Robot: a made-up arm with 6 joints.
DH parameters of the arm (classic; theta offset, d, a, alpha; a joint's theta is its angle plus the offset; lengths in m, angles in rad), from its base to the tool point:
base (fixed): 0 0.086 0 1.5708
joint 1: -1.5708 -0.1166 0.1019 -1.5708
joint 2: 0 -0.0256 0.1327 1.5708
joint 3: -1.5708 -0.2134 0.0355 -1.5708
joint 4: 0 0.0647 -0.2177 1.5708
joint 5: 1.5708 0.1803 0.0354 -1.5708
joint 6: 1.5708 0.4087 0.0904 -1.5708
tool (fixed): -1.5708 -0.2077 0 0
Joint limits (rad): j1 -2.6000..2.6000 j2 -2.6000..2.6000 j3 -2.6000..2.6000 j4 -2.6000..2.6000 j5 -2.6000..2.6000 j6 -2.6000..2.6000
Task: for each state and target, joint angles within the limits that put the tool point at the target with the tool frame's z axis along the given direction. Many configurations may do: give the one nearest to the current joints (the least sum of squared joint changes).
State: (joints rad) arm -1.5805 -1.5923 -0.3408 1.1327 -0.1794 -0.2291
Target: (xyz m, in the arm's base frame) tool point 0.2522 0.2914 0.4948 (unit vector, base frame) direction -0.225 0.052 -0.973
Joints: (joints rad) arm -1.4483 -1.8908 -0.6481 1.7435 0.5417 -0.6316
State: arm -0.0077 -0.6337 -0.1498 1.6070 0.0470 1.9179
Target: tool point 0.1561 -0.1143 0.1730 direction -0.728 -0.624 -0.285
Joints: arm 0.2029 -0.2610 -0.0310 1.0974 0.4707 1.9292
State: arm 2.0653 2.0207 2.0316 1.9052 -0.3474 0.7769
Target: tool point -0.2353 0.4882 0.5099 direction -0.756 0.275 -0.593
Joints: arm 1.9821 2.3719 2.1825 2.4909 -0.2509 0.7761
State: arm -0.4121 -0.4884 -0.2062 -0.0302 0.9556 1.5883
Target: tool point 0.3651 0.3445 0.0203 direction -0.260 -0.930 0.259
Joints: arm -0.2310 -0.0469 -0.0893 0.0876 1.1080 1.2979
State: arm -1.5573 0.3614 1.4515 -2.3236 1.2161 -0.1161
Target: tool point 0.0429 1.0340 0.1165 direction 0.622 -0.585 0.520
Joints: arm -2.0396 0.7773 1.6207 -2.2137 0.6652 0.4386
